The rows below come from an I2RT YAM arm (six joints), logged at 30 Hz.
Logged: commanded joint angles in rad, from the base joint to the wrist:
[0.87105 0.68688 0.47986 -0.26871 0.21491 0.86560]
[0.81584 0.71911 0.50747 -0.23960 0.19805 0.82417]
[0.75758 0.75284 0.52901 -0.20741 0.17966 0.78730]
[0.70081 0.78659 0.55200 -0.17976 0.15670 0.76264]
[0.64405 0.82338 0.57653 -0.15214 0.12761 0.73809]
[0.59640 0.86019 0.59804 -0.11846 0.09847 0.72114]
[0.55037 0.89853 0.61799 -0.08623 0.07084 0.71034]
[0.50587 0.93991 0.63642 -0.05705 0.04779 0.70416]
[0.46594 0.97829 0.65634 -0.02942 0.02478 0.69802]
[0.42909 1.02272 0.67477 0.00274 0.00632 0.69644]
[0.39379 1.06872 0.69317 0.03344 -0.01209 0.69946]
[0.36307 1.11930 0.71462 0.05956 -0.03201 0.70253]
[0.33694 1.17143 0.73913 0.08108 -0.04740 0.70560]
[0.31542 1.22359 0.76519 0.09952 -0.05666 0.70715]
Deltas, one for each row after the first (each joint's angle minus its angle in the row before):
[-0.05521 0.03223 0.02761 0.02911 -0.01686 -0.04143]
[-0.05826 0.03373 0.02154 0.03219 -0.01839 -0.03687]
[-0.05677 0.03375 0.02299 0.02765 -0.02296 -0.02466]
[-0.05676 0.03679 0.02453 0.02762 -0.02909 -0.02455]
[-0.04765 0.03681 0.02151 0.03368 -0.02914 -0.01695]
[-0.04603 0.03834 0.01995 0.03223 -0.02763 -0.01080]
[-0.04450 0.04138 0.01843 0.02918 -0.02305 -0.00618]
[-0.03993 0.03838 0.01992 0.02763 -0.02301 -0.00614]
[-0.03685 0.04443 0.01843 0.03216 -0.01846 -0.00158]
[-0.03530 0.04600 0.01840 0.03070 -0.01841 0.00302]
[-0.03072 0.05058 0.02145 0.02612 -0.01992 0.00307]
[-0.02613 0.05213 0.02451 0.02152 -0.01539 0.00307]
[-0.02152 0.05216 0.02606 0.01844 -0.00926 0.00155]

